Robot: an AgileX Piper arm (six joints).
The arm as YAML. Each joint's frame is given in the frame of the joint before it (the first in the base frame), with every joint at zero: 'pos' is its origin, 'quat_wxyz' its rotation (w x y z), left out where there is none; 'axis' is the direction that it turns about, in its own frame. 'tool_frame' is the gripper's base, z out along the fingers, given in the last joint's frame.
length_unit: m
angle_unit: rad
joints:
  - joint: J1
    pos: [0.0, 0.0, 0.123]
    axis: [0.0, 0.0, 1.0]
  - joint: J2
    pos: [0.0, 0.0, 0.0]
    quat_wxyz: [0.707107, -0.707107, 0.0, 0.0]
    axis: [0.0, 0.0, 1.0]
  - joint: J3
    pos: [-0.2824, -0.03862, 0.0]
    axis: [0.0, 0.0, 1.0]
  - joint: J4
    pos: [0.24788, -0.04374, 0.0]
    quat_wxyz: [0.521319, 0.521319, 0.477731, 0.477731]
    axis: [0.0, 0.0, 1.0]
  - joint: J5
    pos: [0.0, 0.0, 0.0]
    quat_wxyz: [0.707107, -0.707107, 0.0, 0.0]
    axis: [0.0, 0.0, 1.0]
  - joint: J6
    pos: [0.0, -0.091, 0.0]
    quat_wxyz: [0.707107, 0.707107, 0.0, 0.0]
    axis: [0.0, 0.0, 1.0]
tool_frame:
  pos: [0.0, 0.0, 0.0]
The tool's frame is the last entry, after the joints.
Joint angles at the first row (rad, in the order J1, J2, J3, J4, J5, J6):
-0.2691, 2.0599, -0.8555, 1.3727, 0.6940, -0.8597
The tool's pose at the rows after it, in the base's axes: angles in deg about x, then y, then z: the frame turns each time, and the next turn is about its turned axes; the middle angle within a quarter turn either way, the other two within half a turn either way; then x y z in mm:
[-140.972 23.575 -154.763 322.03 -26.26 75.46]
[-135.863 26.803 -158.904 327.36 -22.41 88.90]
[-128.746 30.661 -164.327 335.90 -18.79 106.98]
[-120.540 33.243 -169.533 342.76 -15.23 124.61]
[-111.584 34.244 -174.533 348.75 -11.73 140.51]
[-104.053 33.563 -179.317 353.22 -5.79 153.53]
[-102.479 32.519 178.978 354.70 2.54 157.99]
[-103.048 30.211 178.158 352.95 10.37 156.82]
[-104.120 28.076 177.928 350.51 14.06 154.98]
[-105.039 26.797 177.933 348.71 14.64 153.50]
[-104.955 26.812 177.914 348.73 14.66 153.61]
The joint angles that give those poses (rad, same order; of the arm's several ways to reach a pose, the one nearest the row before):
-0.2691, 2.0536, -0.8554, 1.4092, 0.7362, -0.9150
-0.2691, 2.0326, -0.8608, 1.4860, 0.8062, -0.9862
-0.2691, 2.0120, -0.8794, 1.5720, 0.8984, -1.0482
-0.2691, 1.9975, -0.8993, 1.6419, 1.0015, -1.0759
-0.2679, 1.9940, -0.9239, 1.6977, 1.1139, -1.0787
-0.2562, 1.9940, -0.9474, 1.7363, 1.2078, -1.0799
-0.2324, 1.9892, -0.9544, 1.7467, 1.2211, -1.0829
-0.2124, 1.9892, -0.9544, 1.7219, 1.2218, -1.0901
-0.2045, 1.9892, -0.9544, 1.6855, 1.2214, -1.0891
-0.2045, 1.9892, -0.9544, 1.6573, 1.2201, -1.0867
-0.2045, 1.9892, -0.9544, 1.6582, 1.2211, -1.0868

